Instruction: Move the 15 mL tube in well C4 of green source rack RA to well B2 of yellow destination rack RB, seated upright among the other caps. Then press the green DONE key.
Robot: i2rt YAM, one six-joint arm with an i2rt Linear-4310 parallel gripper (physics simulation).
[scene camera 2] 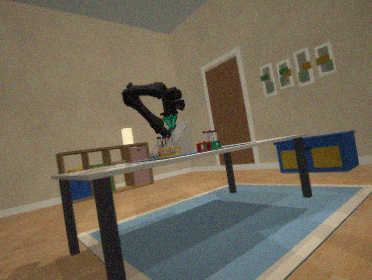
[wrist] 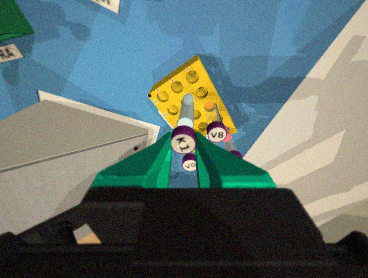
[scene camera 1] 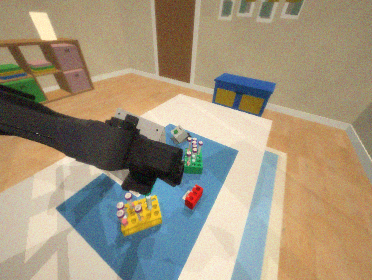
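Pixels of known places: gripper, fingertip midpoint: [scene camera 2: 172, 128] [wrist: 183, 138] [scene camera 1: 147, 192]; arm's base at its link origin: [wrist: 46, 231].
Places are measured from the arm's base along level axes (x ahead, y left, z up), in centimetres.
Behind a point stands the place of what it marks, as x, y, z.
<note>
My gripper [scene camera 2: 170, 128] {27.8, -16.8, 1.4} [wrist: 183, 138] {27.8, -16.8, 1.4} has green fingers, shut on the purple-capped tube K1 [wrist: 183, 140] {28.2, -16.7, 2.3}. The clear tube hangs roughly upright above the yellow rack RB [scene camera 1: 142, 226] {27.7, -21.8, -13.3} [scene camera 2: 170, 152] [wrist: 203, 79] {30.3, -18.5, -9.6}; its lower end overlaps the middle wells in the wrist view, and the exact well is unclear. Capped tubes V8 [wrist: 217, 134] {27.1, -20.8, -2.0} and V0 [wrist: 190, 164] {21.8, -19.5, -2.0} stand close by in that rack. The green rack RA [scene camera 1: 194, 168] {32.3, 8.1, -10.2} [scene camera 2: 215, 144] {35.1, 10.1, -11.8} [wrist: 12, 20] {29.2, 6.9, -12.3} holds several purple-capped tubes. A grey box with the green DONE key [scene camera 1: 177, 131] {12.1, 25.2, -7.4} stands behind it.
A red rack [scene camera 1: 194, 197] {38.9, -4.9, -9.6} [scene camera 2: 202, 147] {39.0, -7.1, -12.1} stands between the yellow and green racks. A grey slanted panel [scene camera 1: 154, 132] {13.5, 4.4, 5.1} [wrist: 75, 135] {16.8, -2.1, -7.6} stands beside the gripper, left of the yellow rack in the wrist view. The blue mat [scene camera 1: 175, 235] {38.7, -18.0, -14.6} [wrist: 125, 50] {29.6, -6.5, -14.6} lies under the racks.
</note>
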